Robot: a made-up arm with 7 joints. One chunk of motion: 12 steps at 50 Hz.
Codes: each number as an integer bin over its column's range. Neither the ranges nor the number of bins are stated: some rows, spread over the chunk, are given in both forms.
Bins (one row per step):
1: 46 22 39 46 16 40
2: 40 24 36 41 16 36
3: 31 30 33 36 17 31
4: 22 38 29 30 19 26
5: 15 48 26 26 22 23
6: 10 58 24 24 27 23
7: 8 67 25 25 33 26
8: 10 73 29 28 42 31
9: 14 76 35 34 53 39
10: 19 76 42 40 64 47
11: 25 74 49 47 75 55
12: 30 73 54 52 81 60
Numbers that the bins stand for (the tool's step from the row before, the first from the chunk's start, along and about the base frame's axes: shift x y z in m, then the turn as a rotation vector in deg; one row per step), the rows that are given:
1: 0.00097 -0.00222 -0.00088 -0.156 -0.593 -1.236
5: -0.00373 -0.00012 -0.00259 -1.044 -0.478 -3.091
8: -0.00448 0.00190 -0.00219 -0.956 -0.094 -2.218
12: -0.00145 0.00190 0.00109 0.111 0.655 0.945
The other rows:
2: 0.00006 -0.00206 -0.00127 -0.378 -0.593 -1.673
3: -0.00130 -0.00158 -0.00167 -0.600 -0.574 -2.218
4: -0.00267 -0.00093 -0.00219 -0.867 -0.535 -2.764
6: -0.00448 0.00069 -0.00285 -1.133 -0.382 -3.091
7: -0.00479 0.00141 -0.00272 -1.089 -0.267 -2.764
9: -0.00388 0.00214 -0.00140 -0.689 0.117 -1.345
10: -0.00312 0.00214 -0.00048 -0.422 0.328 -0.473
11: -0.00221 0.00198 0.00043 -0.111 0.539 0.400

